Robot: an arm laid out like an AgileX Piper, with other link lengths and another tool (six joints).
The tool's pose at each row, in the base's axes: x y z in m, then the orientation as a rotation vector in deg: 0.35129, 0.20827, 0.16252, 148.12, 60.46, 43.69; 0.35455, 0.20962, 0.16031, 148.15, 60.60, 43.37; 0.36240, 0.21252, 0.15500, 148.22, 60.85, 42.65; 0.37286, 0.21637, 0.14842, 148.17, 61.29, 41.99; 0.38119, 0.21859, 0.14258, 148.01, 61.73, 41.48; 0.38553, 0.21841, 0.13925, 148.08, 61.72, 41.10; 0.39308, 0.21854, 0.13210, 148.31, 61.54, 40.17; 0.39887, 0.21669, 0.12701, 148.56, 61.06, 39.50; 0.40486, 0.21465, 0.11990, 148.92, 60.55, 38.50; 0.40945, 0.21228, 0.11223, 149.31, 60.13, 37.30; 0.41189, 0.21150, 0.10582, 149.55, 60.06, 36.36; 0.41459, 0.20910, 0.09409, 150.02, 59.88, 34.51; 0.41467, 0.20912, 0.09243, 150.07, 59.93, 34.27
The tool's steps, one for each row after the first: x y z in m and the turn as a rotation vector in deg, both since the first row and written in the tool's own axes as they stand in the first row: 0.00209, 0.00002, 0.00360, 0.10, -0.19, -0.11; 0.00687, 0.00034, 0.01228, 0.30, -0.63, -0.31; 0.01341, 0.00096, 0.02343, 0.50, -1.00, -0.66; 0.01781, 0.00182, 0.03283, 0.61, -1.28, -1.03; 0.01904, 0.00309, 0.03801, 0.67, -1.54, -1.05; 0.02100, 0.00444, 0.04813, 0.82, -2.19, -0.99; 0.02127, 0.00701, 0.05562, 0.83, -2.73, -0.72; 0.02078, 0.00902, 0.06492, 0.94, -3.48, -0.43; 0.01899, 0.01021, 0.07391, 1.13, -4.34, -0.19; 0.01751, 0.00956, 0.08062, 1.36, -4.97, -0.17; 0.01305, 0.00804, 0.09195, 1.80, -6.21, -0.11; 0.01249, 0.00739, 0.09338, 1.88, -6.36, -0.15
